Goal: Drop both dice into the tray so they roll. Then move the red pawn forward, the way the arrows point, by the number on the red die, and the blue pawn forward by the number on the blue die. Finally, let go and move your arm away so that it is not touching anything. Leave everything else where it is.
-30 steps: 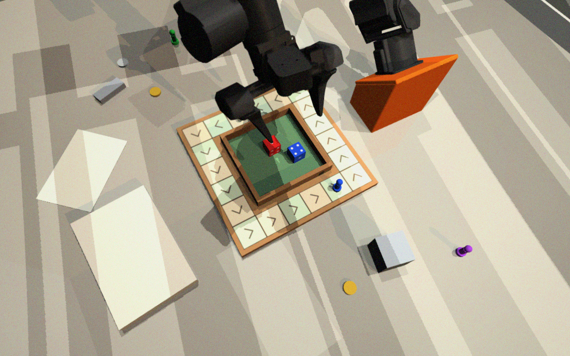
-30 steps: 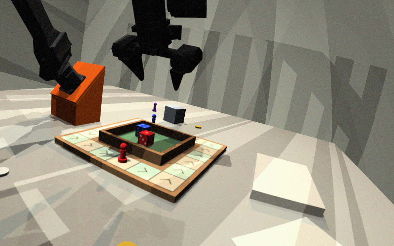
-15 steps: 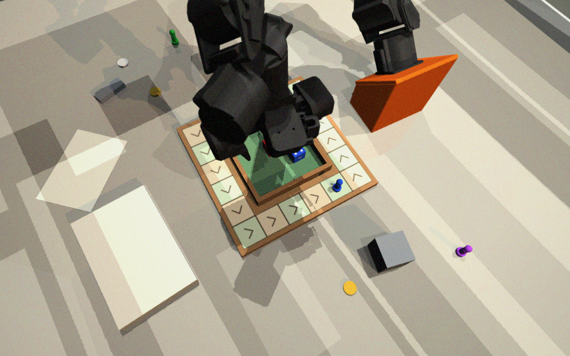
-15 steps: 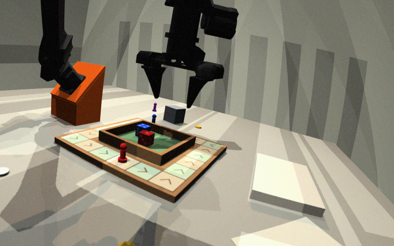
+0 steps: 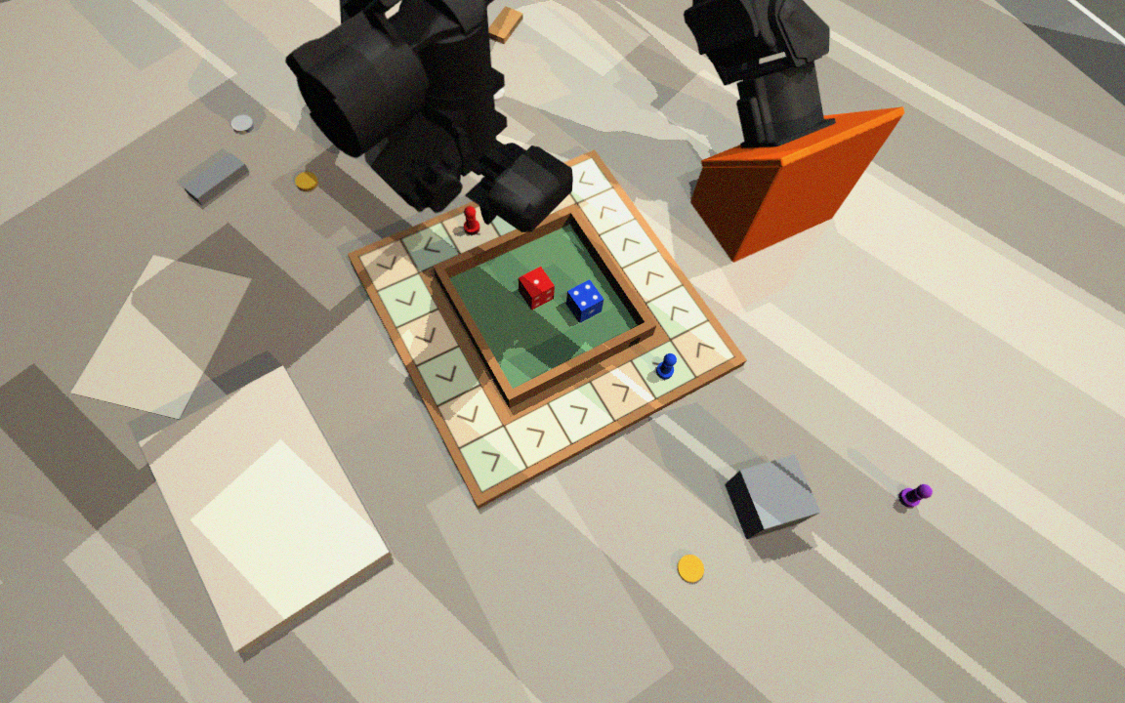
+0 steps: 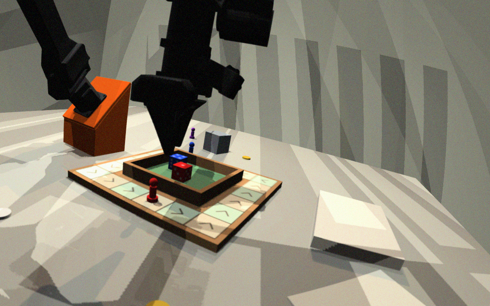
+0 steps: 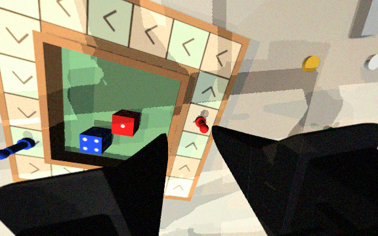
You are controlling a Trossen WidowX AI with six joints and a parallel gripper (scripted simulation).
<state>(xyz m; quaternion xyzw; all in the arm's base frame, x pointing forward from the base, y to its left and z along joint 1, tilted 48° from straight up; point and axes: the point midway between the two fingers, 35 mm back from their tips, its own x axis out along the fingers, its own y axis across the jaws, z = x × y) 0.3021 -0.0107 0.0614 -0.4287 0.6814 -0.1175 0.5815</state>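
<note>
The red pawn is 1 cm behind my gripper tip, 3 cm to the right of it and 6 cm below it. Also, from my gripper tip: blue pawn: 11 cm behind, 19 cm to the left, 6 cm below; green pawn: 5 cm ahead, 27 cm to the right, 7 cm below; green tray: 4 cm behind, 8 cm to the left, 8 cm below.
</note>
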